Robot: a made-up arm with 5 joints.
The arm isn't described. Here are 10 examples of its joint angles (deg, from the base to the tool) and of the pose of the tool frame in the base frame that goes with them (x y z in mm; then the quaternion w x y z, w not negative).
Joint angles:
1: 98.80 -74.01 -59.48 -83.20 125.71
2: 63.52 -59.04 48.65 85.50 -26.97
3: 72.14 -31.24 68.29 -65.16 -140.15
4: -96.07 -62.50 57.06 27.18 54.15
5: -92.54 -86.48 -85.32 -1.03 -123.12
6: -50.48 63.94 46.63 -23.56 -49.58
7: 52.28 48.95 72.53 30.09 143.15
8: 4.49 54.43 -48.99 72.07 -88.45
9: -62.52 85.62 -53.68 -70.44 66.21
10: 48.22 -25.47 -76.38 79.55 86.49
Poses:
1: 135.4 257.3 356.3 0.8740 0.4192 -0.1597 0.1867
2: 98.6 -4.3 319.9 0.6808 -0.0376 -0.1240 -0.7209
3: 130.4 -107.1 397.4 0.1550 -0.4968 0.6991 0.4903
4: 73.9 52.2 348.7 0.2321 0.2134 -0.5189 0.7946
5: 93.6 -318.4 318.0 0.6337 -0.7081 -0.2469 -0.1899
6: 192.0 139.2 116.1 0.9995 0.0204 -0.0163 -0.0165
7: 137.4 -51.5 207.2 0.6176 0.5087 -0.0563 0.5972
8: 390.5 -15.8 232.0 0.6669 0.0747 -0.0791 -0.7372
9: 239.0 308.6 213.8 0.1974 -0.0071 -0.9007 0.3870
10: 116.2 -20.1 542.7 0.5305 -0.7585 -0.3383 0.1697
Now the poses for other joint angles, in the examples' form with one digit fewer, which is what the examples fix.
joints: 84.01 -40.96 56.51 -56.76 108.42
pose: 105 -90 433 0.406 -0.907 0.077 0.077
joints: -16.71 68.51 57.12 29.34 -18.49
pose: 163 31 156 0.843 -0.175 0.508 -0.034
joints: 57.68 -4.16 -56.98 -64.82 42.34
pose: 123 -41 569 0.305 0.714 0.629 -0.049
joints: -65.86 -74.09 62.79 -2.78 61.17
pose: 94 34 375 0.288 0.051 -0.787 0.544
